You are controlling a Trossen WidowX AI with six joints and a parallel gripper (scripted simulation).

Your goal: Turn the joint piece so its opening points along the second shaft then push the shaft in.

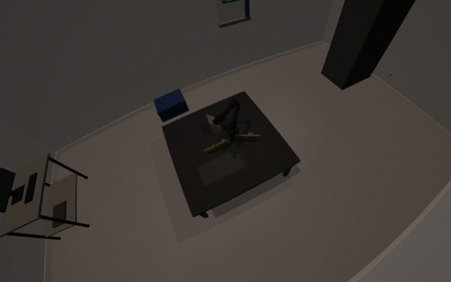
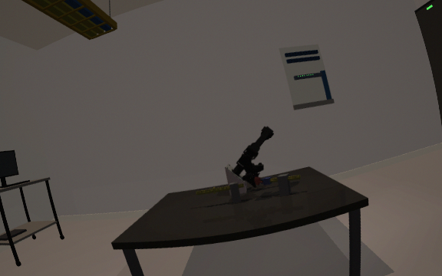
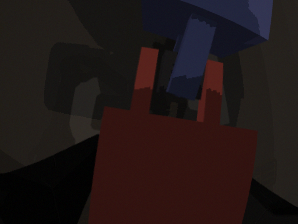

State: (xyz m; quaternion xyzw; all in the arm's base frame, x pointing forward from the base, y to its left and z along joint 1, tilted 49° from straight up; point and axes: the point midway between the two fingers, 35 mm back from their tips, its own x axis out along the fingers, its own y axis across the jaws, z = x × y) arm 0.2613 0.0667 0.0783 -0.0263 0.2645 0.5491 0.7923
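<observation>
My gripper tip is now 1 cm to the right of the red square joint piece and 3 cm below it.
</observation>
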